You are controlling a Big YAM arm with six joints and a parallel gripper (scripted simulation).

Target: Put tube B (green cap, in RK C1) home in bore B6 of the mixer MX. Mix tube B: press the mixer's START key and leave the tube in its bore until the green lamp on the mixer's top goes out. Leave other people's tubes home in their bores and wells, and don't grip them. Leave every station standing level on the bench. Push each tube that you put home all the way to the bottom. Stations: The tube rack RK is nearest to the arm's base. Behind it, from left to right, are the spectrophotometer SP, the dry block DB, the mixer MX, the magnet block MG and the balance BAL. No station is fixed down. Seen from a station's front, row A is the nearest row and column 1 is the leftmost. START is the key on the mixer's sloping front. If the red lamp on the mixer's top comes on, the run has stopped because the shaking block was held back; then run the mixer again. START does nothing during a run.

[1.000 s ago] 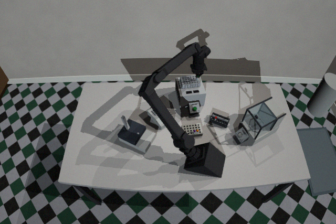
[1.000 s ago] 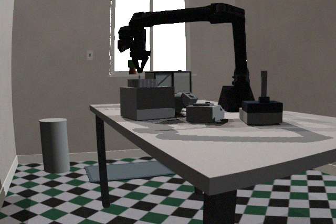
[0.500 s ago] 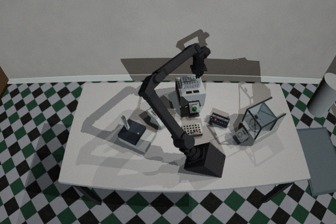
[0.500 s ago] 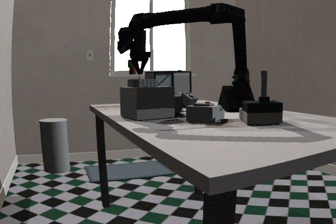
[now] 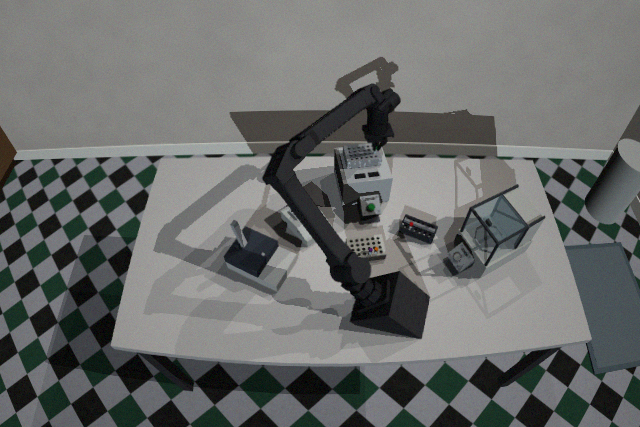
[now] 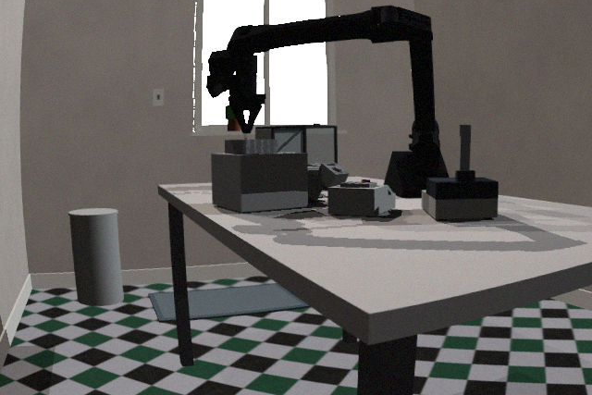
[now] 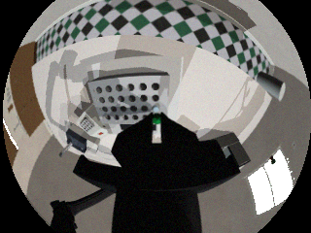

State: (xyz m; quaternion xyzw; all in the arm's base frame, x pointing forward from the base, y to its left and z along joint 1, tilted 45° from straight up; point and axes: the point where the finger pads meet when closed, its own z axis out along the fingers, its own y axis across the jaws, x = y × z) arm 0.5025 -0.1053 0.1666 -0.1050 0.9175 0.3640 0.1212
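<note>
My gripper is now 50 mm to the right of the bore block and 40 mm above it. Also, from my hand: tube B: 20 mm below; then green start key: 170 mm behind, 120 mm below; then magnet block MG: 210 mm behind, 180 mm to the right, 170 mm below.
</note>
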